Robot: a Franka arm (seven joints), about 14 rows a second.
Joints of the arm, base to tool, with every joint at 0 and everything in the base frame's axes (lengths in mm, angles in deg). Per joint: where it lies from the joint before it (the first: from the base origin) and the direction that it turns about. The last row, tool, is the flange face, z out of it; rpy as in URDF.
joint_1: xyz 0 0 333 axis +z
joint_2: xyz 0 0 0 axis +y
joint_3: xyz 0 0 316 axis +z
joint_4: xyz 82.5 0 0 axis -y
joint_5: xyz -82.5 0 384 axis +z
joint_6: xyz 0 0 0 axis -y
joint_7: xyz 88 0 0 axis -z
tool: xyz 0 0 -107 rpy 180 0 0
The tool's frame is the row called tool.
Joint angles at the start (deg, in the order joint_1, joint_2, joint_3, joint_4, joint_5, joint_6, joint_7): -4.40, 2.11, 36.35, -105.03, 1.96, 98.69, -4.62
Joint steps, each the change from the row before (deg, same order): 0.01, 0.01, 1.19, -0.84, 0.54, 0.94, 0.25; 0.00, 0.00, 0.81, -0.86, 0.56, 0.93, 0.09; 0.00, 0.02, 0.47, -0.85, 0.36, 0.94, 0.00; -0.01, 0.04, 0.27, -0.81, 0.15, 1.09, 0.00; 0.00, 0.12, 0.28, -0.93, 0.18, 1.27, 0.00; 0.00, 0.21, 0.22, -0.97, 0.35, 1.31, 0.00; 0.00, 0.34, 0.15, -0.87, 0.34, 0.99, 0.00; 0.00, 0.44, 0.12, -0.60, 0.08, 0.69, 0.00
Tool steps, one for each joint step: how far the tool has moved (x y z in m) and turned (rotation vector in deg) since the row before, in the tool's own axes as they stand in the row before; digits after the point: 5 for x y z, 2 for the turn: 0.00124, -0.01205, 0.00607, 0.40, 0.08, -0.82; 0.00080, -0.00828, 0.00612, 0.45, 0.07, -0.58; 0.00059, -0.00459, 0.00606, 0.30, 0.07, -0.35; 0.00077, -0.00216, 0.00554, 0.12, 0.24, -0.18; 0.00097, -0.00213, 0.00684, 0.19, 0.25, -0.18; 0.00101, -0.00155, 0.00771, 0.42, 0.20, -0.07; 0.00074, -0.00063, 0.00823, 0.52, -0.12, 0.00; 0.00091, 0.00009, 0.00710, 0.34, -0.24, -0.05
